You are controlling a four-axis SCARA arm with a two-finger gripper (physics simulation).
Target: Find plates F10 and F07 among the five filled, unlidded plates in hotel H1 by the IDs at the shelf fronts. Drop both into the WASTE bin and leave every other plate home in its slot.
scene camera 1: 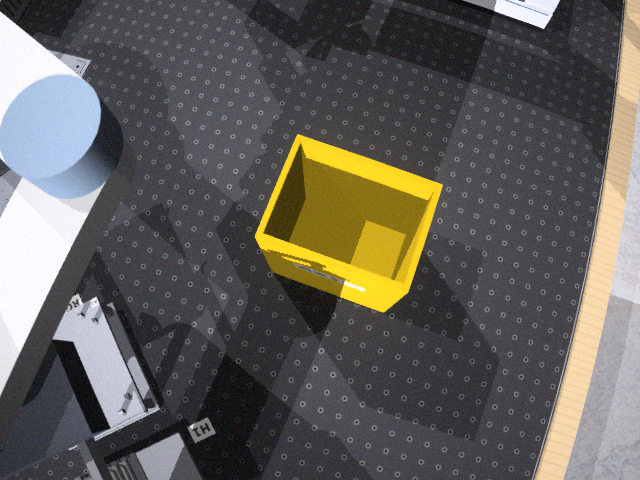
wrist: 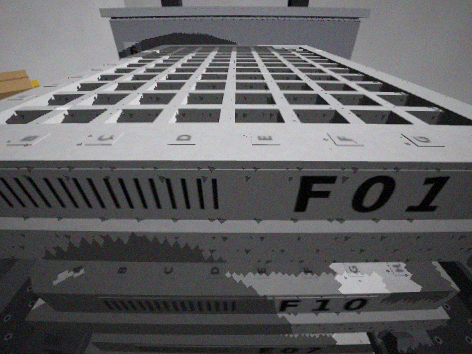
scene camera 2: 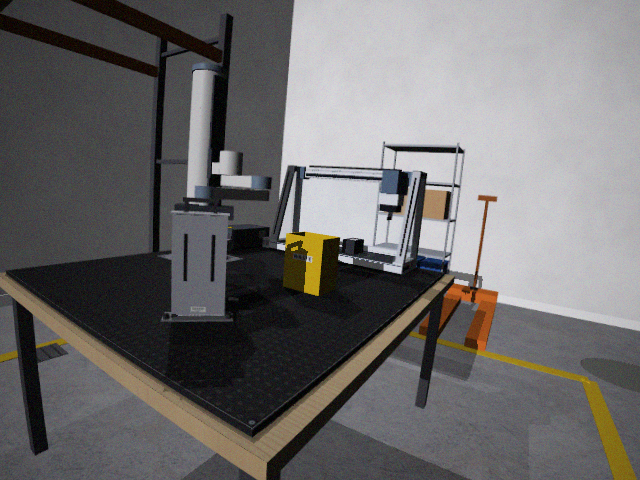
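Places are measured from the arm's base along level axes (x ahead, y left, z up), in millimetres.
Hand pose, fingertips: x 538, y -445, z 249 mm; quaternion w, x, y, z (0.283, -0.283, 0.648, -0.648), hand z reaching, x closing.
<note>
After its pixels a point has its place.
In the wrist view, plate F01 [wrist: 250, 197] fills the middle, unlidded, with open wells. Plate F10 [wrist: 320, 304] sits one slot below it. The front of a third plate [wrist: 225, 345] @[x 477, y -385, z 223 mm] is cut off at the bottom edge, its ID blurred. Plate F07 cannot be made out. Hotel H1 [scene camera 2: 199, 263] @[x 591, y -492, z 163 mm] shows its grey back in scene camera 2. My gripper reaches in at F10's level, shut on plate F10; its fingers are hidden under F01 and behind the hotel. The yellow WASTE bin [scene camera 1: 361, 165] @[x 641, y 27, z 203 mm] [scene camera 2: 329, 263] @[x 726, y -31, z 123 mm] stands upright, its visible floor empty.
The arm's blue joint cap [scene camera 1: 51, 129] @[x 443, y -98, z 411 mm] and white link [scene camera 1: 20, 227] @[x 419, y -165, z 361 mm] overhang the left. A grey nest [scene camera 1: 98, 366] @[x 403, y -283, z 72 mm] with pegs lies beside the H1 tag [scene camera 1: 201, 429] @[x 547, y -317, z 13 mm]. A gantry machine [scene camera 2: 416, 222] @[x 850, y 606, z 262 mm] stands beyond the bin. The table has a wooden edge [scene camera 1: 578, 310] @[x 998, y 4, z 13 mm].
</note>
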